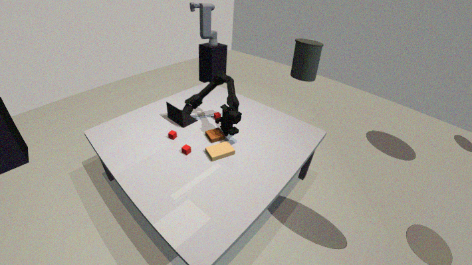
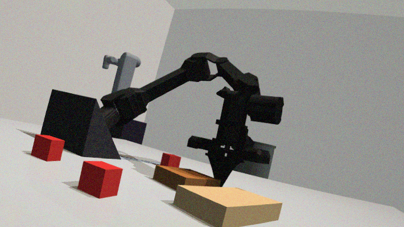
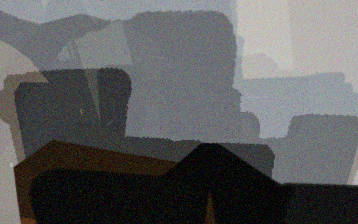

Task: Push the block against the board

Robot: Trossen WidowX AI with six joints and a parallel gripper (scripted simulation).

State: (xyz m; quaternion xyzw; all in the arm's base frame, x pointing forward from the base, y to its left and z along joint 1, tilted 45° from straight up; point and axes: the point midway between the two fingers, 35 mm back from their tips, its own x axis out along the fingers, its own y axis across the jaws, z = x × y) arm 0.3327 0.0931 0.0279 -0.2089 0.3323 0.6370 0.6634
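My gripper tip is now 5 cm to the left of the square block and 5 cm past it. The rest, counted from my gripper tip: board 14 cm to the right, 8 cm ahead.
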